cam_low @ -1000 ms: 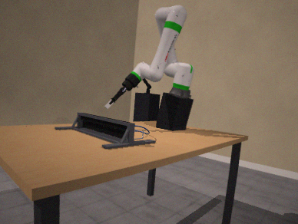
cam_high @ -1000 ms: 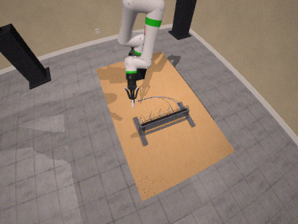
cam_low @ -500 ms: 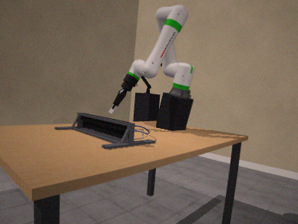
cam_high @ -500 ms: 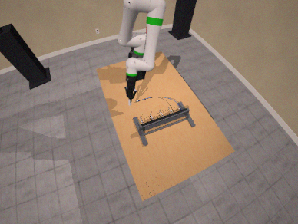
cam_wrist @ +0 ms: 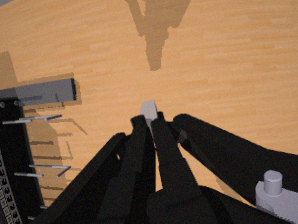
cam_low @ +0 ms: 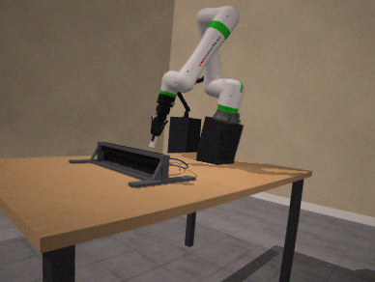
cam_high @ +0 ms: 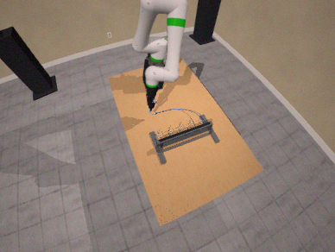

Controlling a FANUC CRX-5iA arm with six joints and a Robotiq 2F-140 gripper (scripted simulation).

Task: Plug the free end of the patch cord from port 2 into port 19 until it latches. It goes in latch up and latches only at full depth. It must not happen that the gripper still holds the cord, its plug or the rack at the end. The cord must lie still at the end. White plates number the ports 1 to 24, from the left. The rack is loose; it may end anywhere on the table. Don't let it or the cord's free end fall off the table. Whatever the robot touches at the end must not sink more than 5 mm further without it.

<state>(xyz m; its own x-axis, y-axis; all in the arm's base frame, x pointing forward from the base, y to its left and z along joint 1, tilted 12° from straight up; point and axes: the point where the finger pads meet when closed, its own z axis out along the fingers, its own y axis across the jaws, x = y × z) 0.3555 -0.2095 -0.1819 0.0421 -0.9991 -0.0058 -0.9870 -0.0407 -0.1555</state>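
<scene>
Now: the plug 100 mm below my hand, 40 mm to the left of it and 20 mm behind it.
</scene>
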